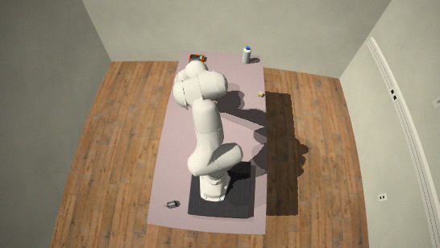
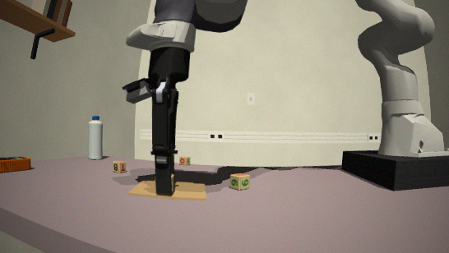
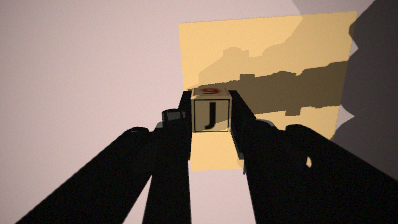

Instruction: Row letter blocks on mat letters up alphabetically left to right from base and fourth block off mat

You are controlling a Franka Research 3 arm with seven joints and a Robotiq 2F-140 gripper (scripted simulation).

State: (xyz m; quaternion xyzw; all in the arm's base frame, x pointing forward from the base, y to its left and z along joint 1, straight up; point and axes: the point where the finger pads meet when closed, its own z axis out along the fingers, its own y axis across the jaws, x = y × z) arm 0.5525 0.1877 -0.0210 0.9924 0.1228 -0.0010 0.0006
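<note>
The tan mat is 50 mm to the right of my hand, 40 mm below it and 10 mm ahead of it. From my hand the other things lie so: small dark object: 760 mm behind, 60 mm to the left, 20 mm below; white bottle: 480 mm ahead, 320 mm to the right, 40 mm above; block: 220 mm ahead, 150 mm to the right, 30 mm below.
</note>
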